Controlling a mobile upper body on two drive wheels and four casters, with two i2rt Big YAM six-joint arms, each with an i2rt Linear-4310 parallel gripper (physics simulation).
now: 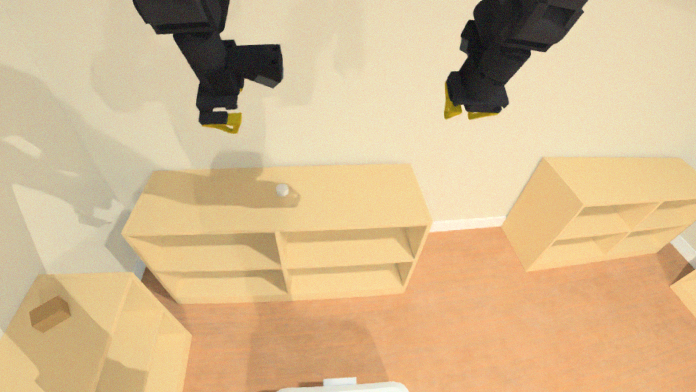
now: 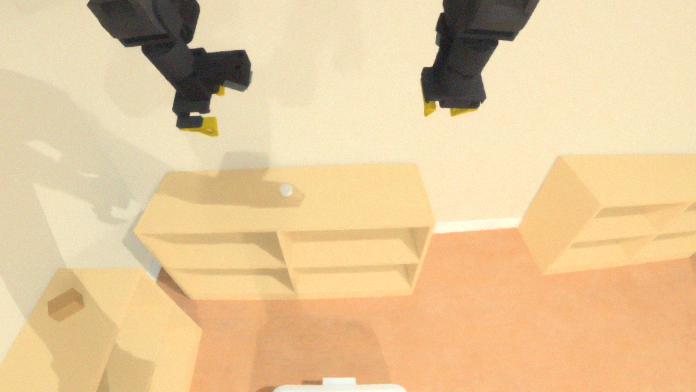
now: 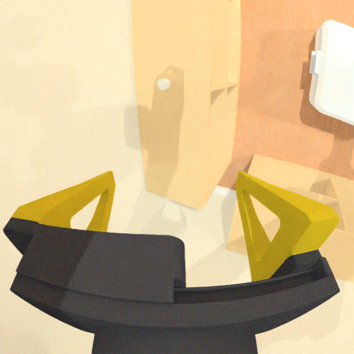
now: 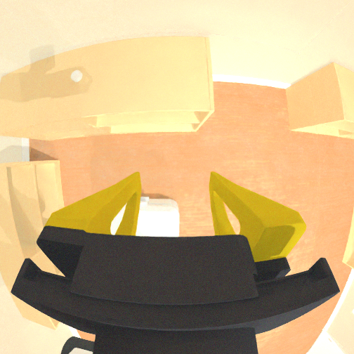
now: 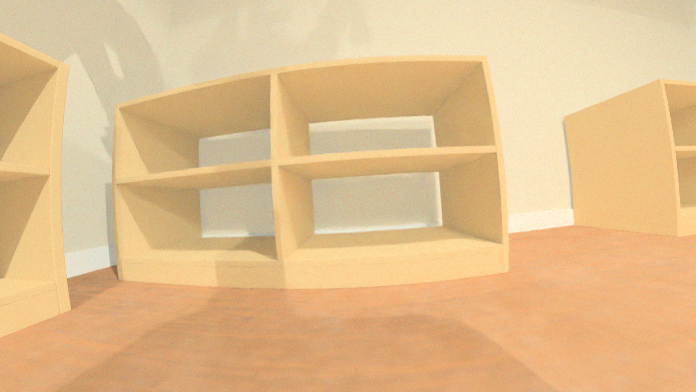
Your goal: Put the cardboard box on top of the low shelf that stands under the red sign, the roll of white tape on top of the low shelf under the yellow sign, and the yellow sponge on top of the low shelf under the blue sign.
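Places are measured from the left arm's base along level axes (x right, y ahead, z up), in metres.
Pixels of known places: left gripper, fingertip midpoint: [image 1: 236, 111] [image 2: 218, 114]; right gripper, fingertip midpoint: [image 1: 456, 116] [image 2: 438, 113].
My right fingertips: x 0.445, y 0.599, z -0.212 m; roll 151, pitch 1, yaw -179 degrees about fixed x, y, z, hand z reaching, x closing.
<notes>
Ahead of a thing's pixels: the offset from my right fingertips to its top centre. "pt": to the spot under its first point. Level surfaces: height alone.
The roll of white tape {dx -0.437, dy +0.392, dz -0.564 m} [image 1: 282, 190] [image 2: 286, 190] [image 3: 163, 84] [image 4: 76, 76] stands on top of the middle low shelf [image 1: 360, 195] [image 2: 365, 195] [image 3: 155, 30] [image 4: 160, 75] [image 5: 390, 160]. The cardboard box {dx -1.134, dy -0.163, dz -0.538 m} [image 1: 50, 314] [image 2: 66, 304] lies on top of the low shelf {dz -0.588 m} [image 1: 90, 290] [image 2: 110, 282] at the lower left. My left gripper [image 3: 175, 178] is open and empty, high in front of the wall, away from the tape. My right gripper [image 4: 174, 178] [image 1: 465, 118] [image 2: 441, 113] is partly open and empty, also high. The yellow sponge and the coloured signs do not show.
Another low shelf {pt dx +0.964, dy +0.419, dz -0.820 m} [image 1: 545, 215] [image 2: 560, 215] [image 4: 312, 105] [image 5: 620, 165] stands at the right along the wall. A corner of a further shelf [image 1: 687, 290] shows at the right edge. The robot's white base [image 1: 345, 388] [image 2: 340, 388] [image 3: 337, 75] [image 4: 159, 220] is in front of the middle shelf, with wooden floor between.
</notes>
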